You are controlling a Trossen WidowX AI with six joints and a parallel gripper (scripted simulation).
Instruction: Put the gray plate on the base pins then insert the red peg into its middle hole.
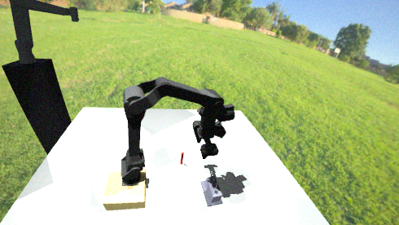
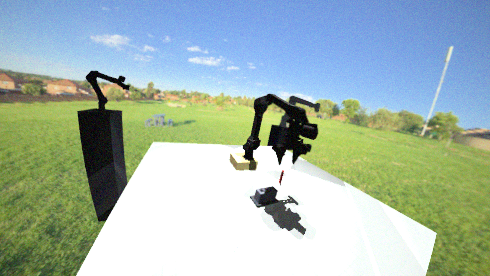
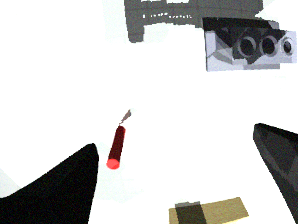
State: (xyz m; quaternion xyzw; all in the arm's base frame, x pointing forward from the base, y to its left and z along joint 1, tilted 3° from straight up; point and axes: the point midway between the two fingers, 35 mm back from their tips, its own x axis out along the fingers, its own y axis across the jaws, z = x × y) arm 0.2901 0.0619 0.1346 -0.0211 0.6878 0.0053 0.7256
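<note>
Right now my gripper tip is 110 mm above the red peg, 70 mm past it and 60 mm to the right of it. The rest, counted from my gripper tip: gray plate (120 mm to the right, 110 mm below, 50 mm ahead); then gray base (150 mm below, 120 mm to the right, 50 mm ahead).
</note>
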